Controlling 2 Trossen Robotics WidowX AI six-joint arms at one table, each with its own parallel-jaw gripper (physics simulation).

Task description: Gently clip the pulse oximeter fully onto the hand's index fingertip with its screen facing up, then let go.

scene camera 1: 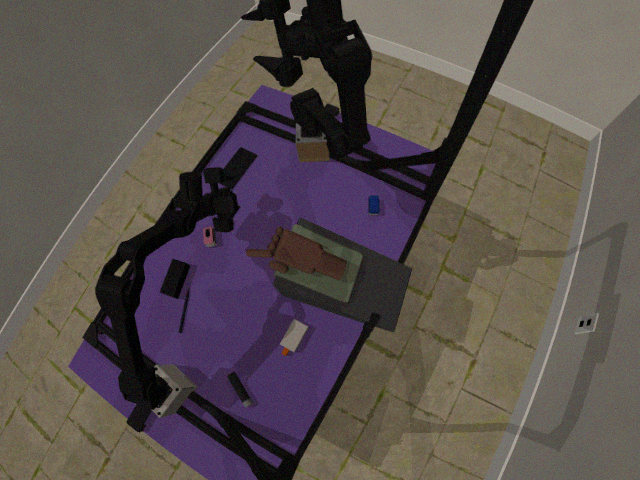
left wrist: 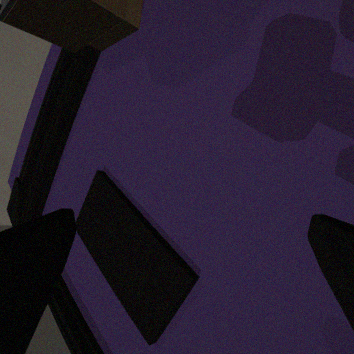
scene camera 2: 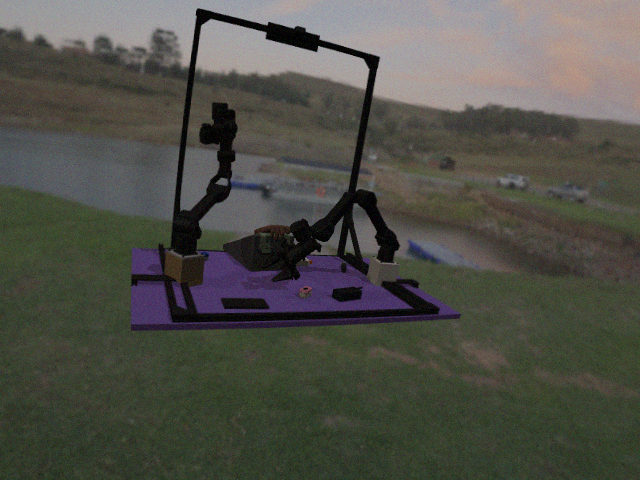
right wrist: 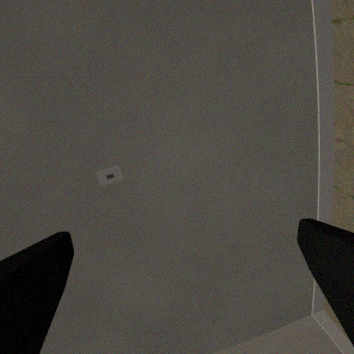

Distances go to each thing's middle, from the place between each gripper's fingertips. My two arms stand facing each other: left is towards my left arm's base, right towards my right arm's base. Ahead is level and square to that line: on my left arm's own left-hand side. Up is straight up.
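Labels:
Dark grey slab [scene camera 1: 380, 287]: 260 mm to the left of my right hand, 340 mm behind it, 480 mm below it.
Dark grey slab: 30 mm below my left hand, 90 mm to the left of it, 410 mm behind it.

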